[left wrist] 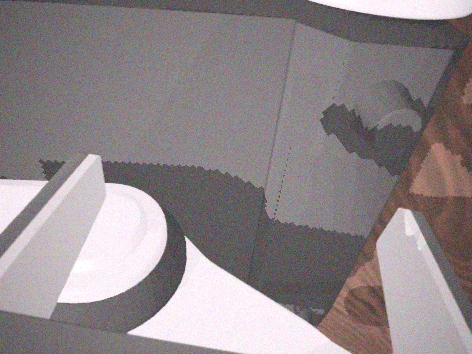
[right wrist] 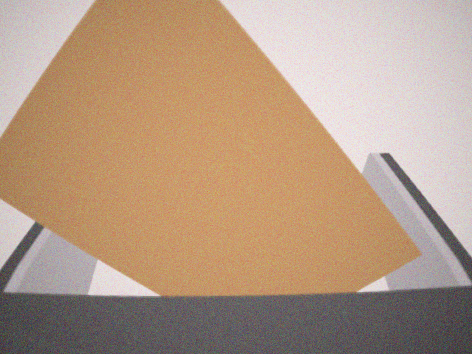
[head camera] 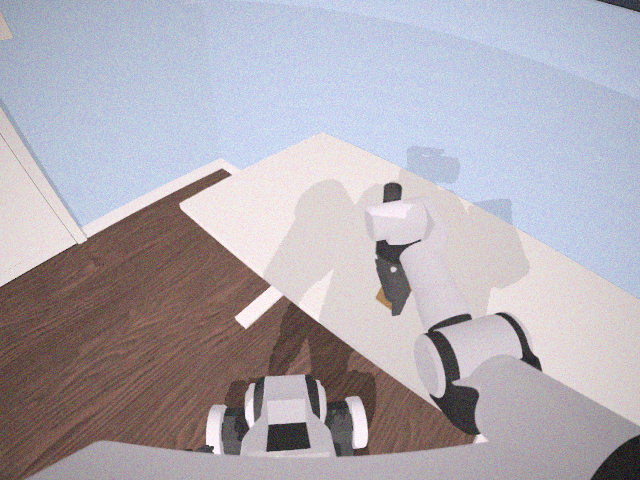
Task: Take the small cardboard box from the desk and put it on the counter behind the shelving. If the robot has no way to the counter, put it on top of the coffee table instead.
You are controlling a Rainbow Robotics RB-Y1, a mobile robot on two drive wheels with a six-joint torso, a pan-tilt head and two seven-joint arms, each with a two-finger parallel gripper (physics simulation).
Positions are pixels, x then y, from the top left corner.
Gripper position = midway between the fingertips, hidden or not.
my right gripper: right wrist 236, 173; head camera 389, 295; not seen in the left wrist view (out of frame)
same spot on white desk: (right wrist: 378, 83) = (head camera: 407, 313)
